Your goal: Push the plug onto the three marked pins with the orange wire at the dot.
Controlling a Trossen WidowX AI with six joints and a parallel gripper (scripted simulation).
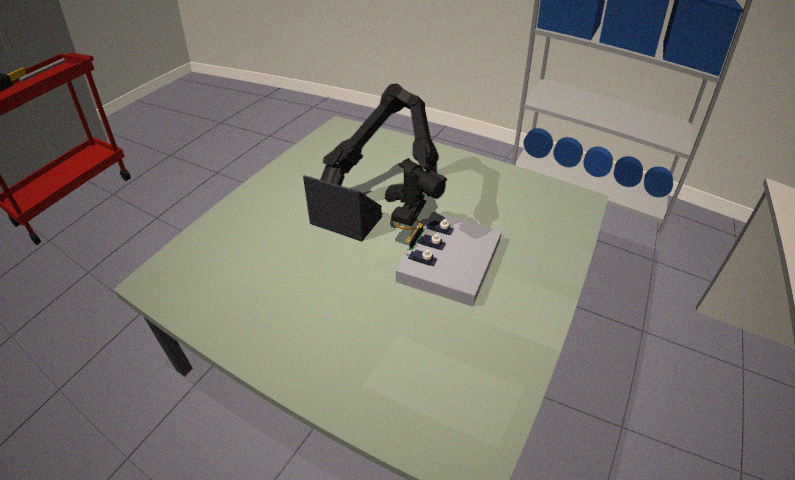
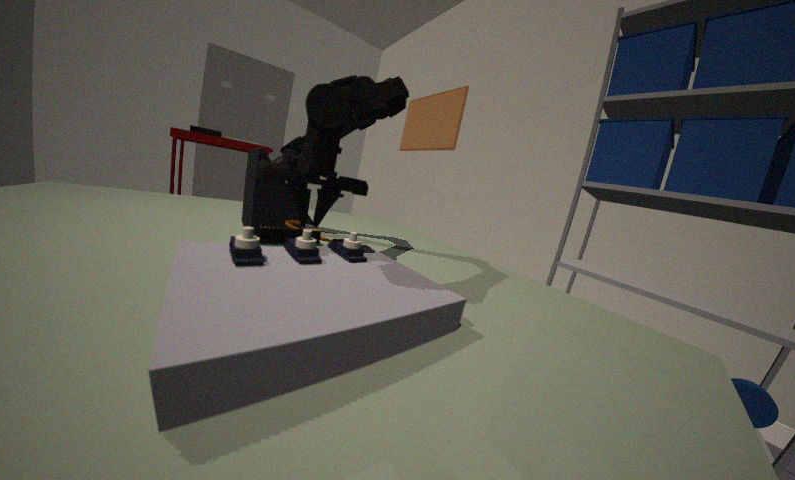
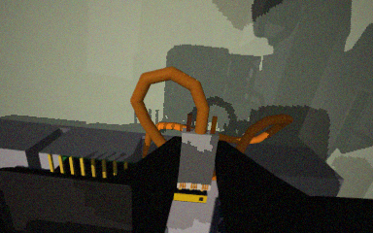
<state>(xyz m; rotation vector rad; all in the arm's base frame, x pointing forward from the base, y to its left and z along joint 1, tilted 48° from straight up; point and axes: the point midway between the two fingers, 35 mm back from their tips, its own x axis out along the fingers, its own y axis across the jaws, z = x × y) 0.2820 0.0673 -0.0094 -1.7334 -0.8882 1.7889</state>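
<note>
The yellow band lies 3 cm ahead of my gripper tip. Round my gripper tip: grey printed holder 19 cm ahead, 5 cm below, 2 cm to the right.
</note>
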